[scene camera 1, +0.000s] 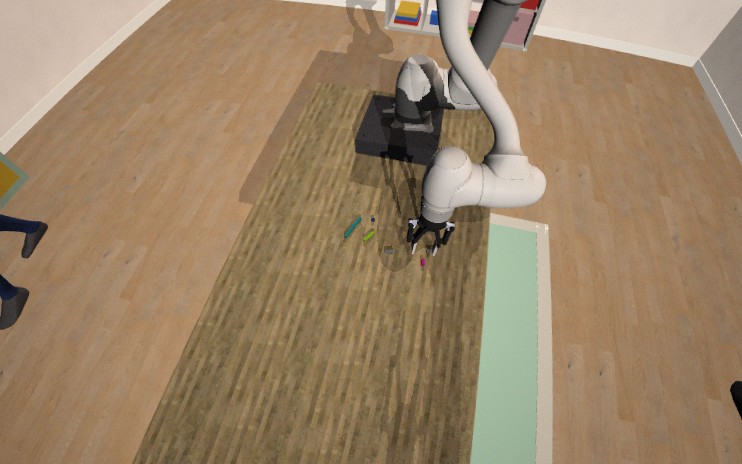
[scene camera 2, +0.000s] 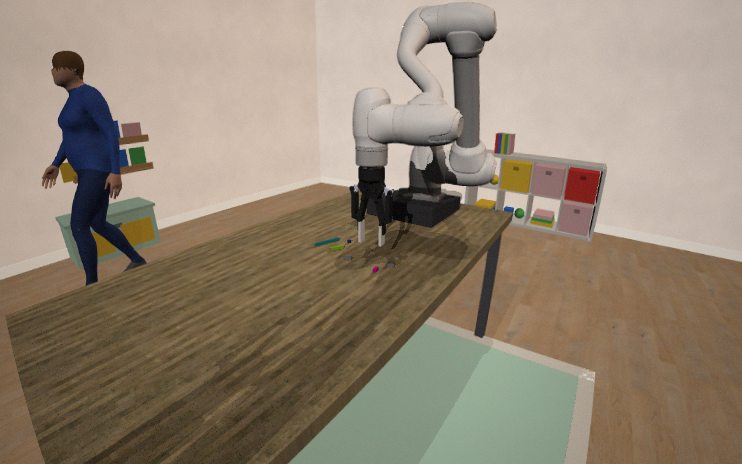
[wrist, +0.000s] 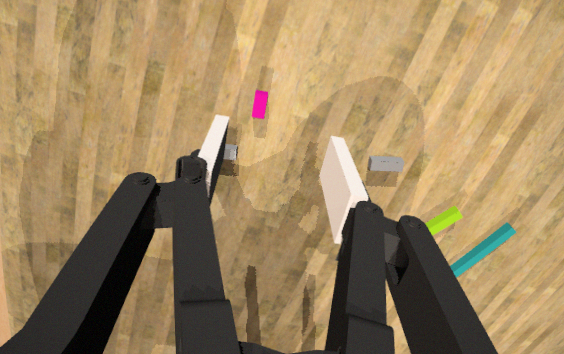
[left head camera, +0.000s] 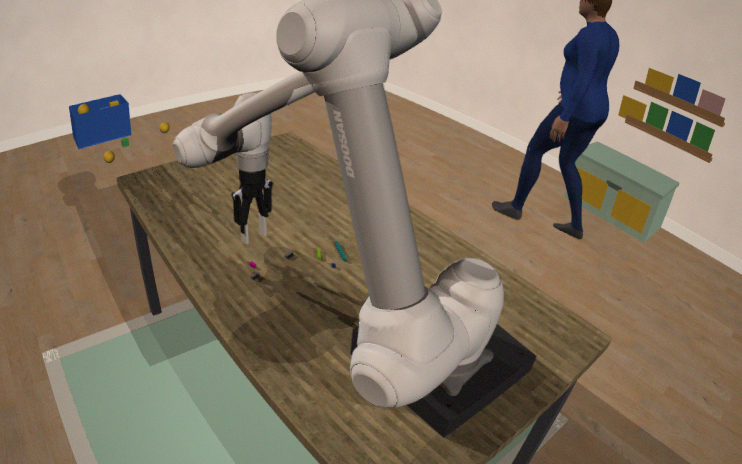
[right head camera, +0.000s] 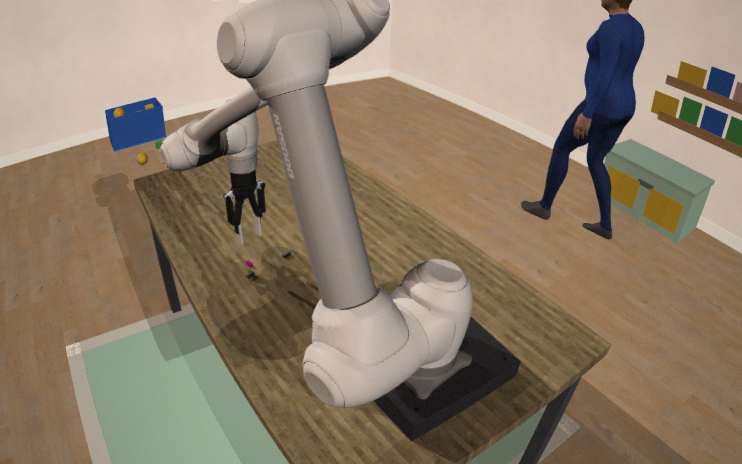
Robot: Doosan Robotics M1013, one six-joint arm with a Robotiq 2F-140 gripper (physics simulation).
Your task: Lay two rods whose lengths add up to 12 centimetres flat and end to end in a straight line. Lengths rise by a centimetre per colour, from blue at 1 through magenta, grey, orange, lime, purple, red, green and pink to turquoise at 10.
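Places are measured from the arm's base along level axes (x back, y right, z up), in centimetres.
Pixels of known places: gripper, fingertip midpoint: [scene camera 1: 423, 251] [scene camera 2: 371, 242] [wrist: 276, 147] [left head camera: 253, 238] [right head camera: 249, 237]; arm's base at its link origin: [scene camera 1: 411, 118] [scene camera 2: 424, 197].
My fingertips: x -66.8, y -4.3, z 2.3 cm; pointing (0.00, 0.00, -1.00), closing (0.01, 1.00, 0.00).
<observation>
Ahead of a thing's pixels: the offset from my fingertips to its top centre. Level surfaces: height alone.
My gripper [left head camera: 254, 237] [right head camera: 249, 237] [scene camera 1: 424, 252] [scene camera 2: 371, 242] [wrist: 276, 147] is part open and empty, above the table. A magenta rod @(dx +0.4, dy -1.2, dz -8.5 cm) [left head camera: 252, 264] [right head camera: 249, 263] [scene camera 1: 422, 262] [scene camera 2: 375, 269] [wrist: 260, 104] lies beside one grey rod @(dx +5.2, dy -4.0, dz -8.5 cm) [left head camera: 255, 276] [right head camera: 250, 275] [scene camera 2: 389, 265] [wrist: 231, 152], which the left finger partly hides in the wrist view. A second grey rod @(dx +3.7, dy +10.8, dz -8.5 cm) [left head camera: 289, 254] [scene camera 1: 388, 250] [scene camera 2: 348, 257] [wrist: 385, 163] lies right of the right finger there. A lime rod @(dx +9.4, dy +18.5, dz -8.5 cm) [left head camera: 319, 252] [scene camera 1: 368, 235] [wrist: 445, 220], a turquoise rod @(dx +12.7, dy +24.7, dz -8.5 cm) [left head camera: 340, 251] [scene camera 1: 352, 227] [wrist: 483, 250] and a blue rod @(dx +16.7, dy +17.6, dz -8.5 cm) [left head camera: 333, 265] [scene camera 1: 372, 219] lie apart, farther over.
All the rods lie on the wooden table @(dz -9.5 cm) [left head camera: 180, 191] [scene camera 1: 306, 355] [scene camera 2: 191, 328]. The arm's black base plate [left head camera: 492, 377] [scene camera 1: 369, 139] stands at one end of the table. A person [left head camera: 590, 76] [scene camera 2: 90, 136] is beyond one long side. A green mat [left head camera: 136, 404] [scene camera 1: 508, 328] lies on the floor.
</observation>
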